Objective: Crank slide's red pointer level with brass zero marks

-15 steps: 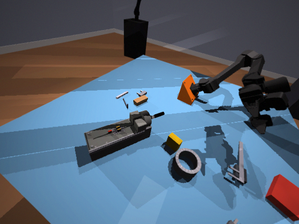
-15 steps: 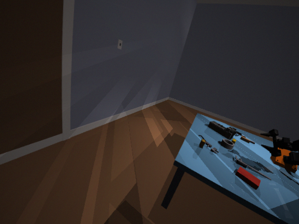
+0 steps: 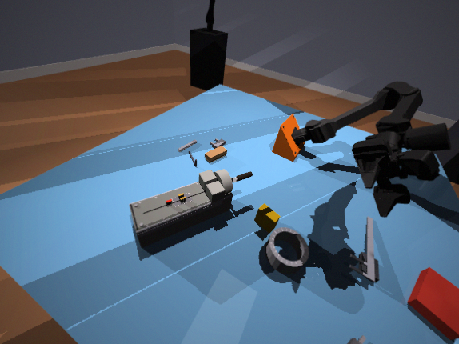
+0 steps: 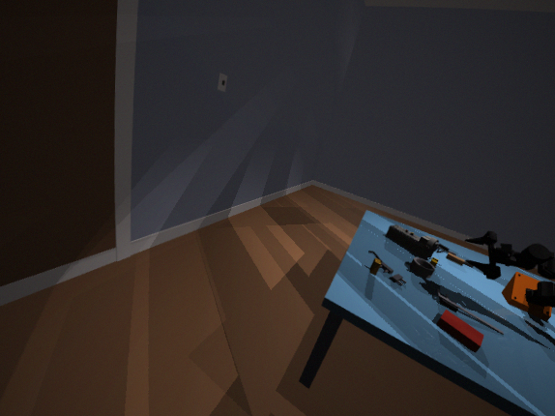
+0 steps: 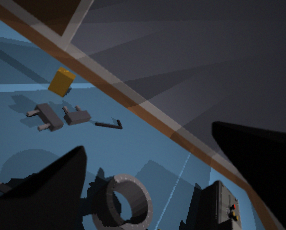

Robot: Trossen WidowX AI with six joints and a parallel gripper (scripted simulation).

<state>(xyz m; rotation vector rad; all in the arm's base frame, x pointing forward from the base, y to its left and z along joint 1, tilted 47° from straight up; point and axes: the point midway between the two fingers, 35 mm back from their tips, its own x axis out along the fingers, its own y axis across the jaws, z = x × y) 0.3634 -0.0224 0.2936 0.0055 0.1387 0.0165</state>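
My gripper tip is 30 mm past the dark crank handle, 290 mm to the left of it and 110 mm above it. The rest, counted from my gripper tip: red block 250 mm to the left, 210 mm below; yellow block 10 mm ahead, 190 mm to the right, 190 mm below; red pointer 130 mm ahead, 430 mm to the right, 140 mm below.
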